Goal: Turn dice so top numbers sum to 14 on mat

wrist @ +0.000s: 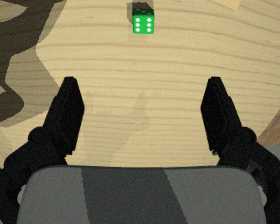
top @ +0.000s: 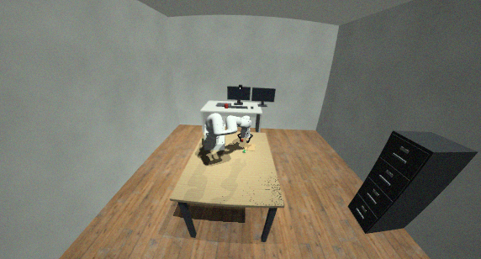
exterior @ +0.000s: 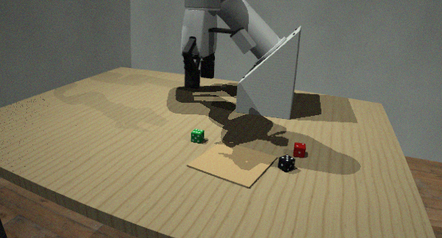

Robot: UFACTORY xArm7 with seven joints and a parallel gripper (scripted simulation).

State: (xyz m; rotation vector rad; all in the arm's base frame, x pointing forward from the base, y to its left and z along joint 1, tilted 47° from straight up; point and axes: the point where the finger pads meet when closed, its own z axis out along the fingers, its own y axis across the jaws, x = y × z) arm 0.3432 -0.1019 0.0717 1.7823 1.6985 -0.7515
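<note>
Right now the green die is 14 cm below my hand. From my hand the other things lie so: red die 23 cm to the left, 14 cm below; black die 7 cm ahead, 21 cm to the left, 14 cm below; tan mat 7 cm ahead, 10 cm to the left, 15 cm below.
</note>
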